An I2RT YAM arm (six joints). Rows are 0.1 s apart.
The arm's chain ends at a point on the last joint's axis. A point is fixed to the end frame.
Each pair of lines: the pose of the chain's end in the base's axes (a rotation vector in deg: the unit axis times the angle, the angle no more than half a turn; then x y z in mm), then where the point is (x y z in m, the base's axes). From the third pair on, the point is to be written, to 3 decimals.
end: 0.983 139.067 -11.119 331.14 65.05 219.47
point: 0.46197 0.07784 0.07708
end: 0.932 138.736 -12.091 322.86 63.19 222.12
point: 0.45438 0.07368 0.08018
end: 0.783 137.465 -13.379 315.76 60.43 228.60
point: 0.450 0.068 0.089
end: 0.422 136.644 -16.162 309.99 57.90 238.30
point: 0.446 0.059 0.100
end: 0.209 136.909 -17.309 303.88 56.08 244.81
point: 0.439 0.055 0.106
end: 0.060 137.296 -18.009 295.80 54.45 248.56
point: 0.430 0.051 0.108
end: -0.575 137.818 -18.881 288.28 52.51 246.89
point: 0.420 0.048 0.105
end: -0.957 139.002 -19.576 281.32 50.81 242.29
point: 0.410 0.045 0.098
